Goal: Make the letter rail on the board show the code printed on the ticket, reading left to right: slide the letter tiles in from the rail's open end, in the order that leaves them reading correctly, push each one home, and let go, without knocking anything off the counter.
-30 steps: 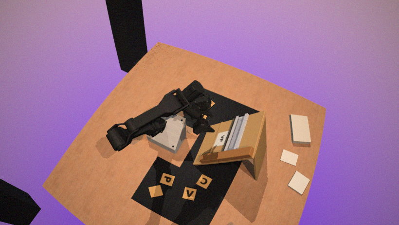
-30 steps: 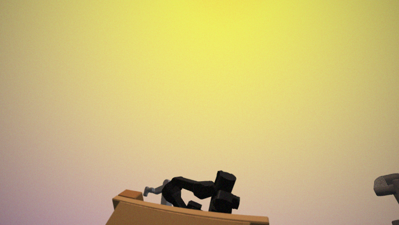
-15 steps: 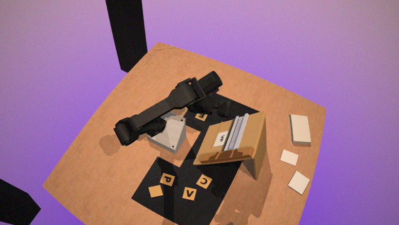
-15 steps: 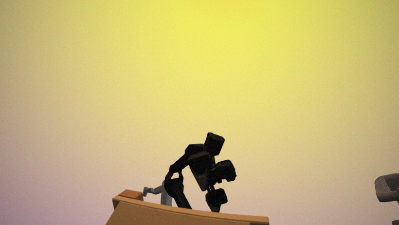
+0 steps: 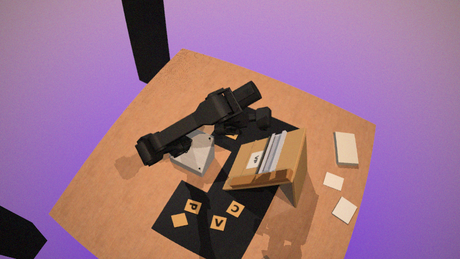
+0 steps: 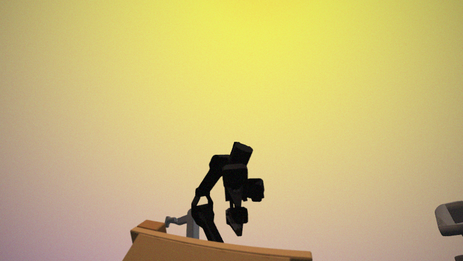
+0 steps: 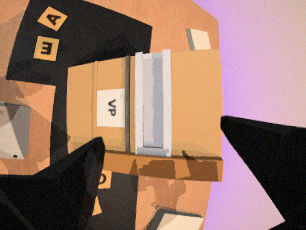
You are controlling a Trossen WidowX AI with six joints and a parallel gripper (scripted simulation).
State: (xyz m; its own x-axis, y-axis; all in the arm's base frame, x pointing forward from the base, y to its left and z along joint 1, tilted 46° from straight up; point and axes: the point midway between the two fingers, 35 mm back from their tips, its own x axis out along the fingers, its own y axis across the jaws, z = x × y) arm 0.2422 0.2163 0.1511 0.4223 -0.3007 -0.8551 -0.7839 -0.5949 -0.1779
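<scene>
The p tile lies 32 cm below my gripper tip, 25 cm to the right of it and 11 cm behind it. From my gripper tip the other things lie so: black mat: 32 cm below, 7 cm behind, 5 cm to the right; then white ticket: 22 cm below, 3 cm to the left, 2 cm ahead; then c tile: 32 cm below, 17 cm to the right, 4 cm ahead.
</scene>
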